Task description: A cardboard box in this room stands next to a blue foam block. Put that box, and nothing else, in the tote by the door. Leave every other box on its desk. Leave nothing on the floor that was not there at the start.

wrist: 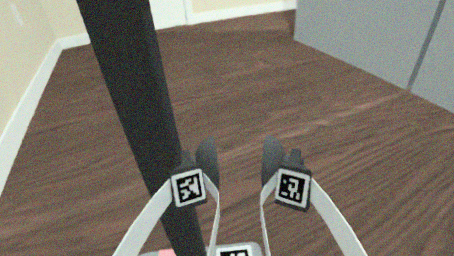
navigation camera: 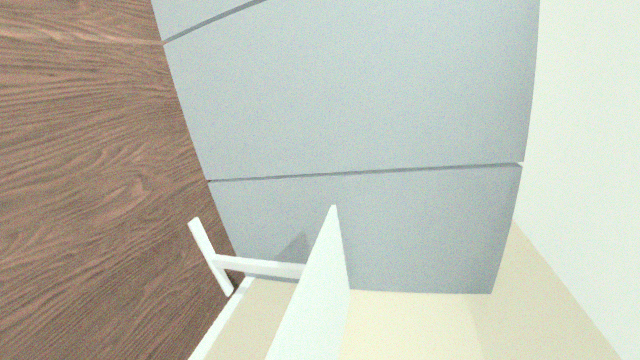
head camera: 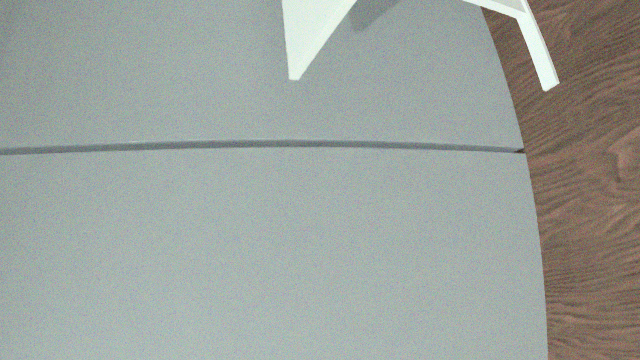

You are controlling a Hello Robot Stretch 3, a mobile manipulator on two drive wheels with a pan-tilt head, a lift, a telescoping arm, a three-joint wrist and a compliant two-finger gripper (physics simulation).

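Places are measured from the robot's base along level axes (x right, y ahead, z up), in centimetres.
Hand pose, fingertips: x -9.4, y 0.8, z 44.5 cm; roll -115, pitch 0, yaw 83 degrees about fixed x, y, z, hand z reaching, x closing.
Observation:
After its pixels a point has its place.
No cardboard box, blue foam block or tote shows in any view. My gripper [wrist: 240, 154] {x -9.4, y 0.8, z 44.6 cm} appears in the wrist view, open and empty, its two dark fingertips apart above the brown wood floor [wrist: 282, 116]. A dark mast [wrist: 141, 105] crosses the wrist view just left of the gripper.
A grey panelled cabinet front [head camera: 268, 223] {x -18.9, y 116.9, z 100.4 cm} with a horizontal seam fills the head view and also shows in the navigation view [navigation camera: 351, 116] {x -27.9, y 113.7, z 107.4 cm} and at the wrist view's upper right [wrist: 370, 39]. A white door frame [navigation camera: 312, 290] and white baseboard [wrist: 21, 112] edge cream walls.

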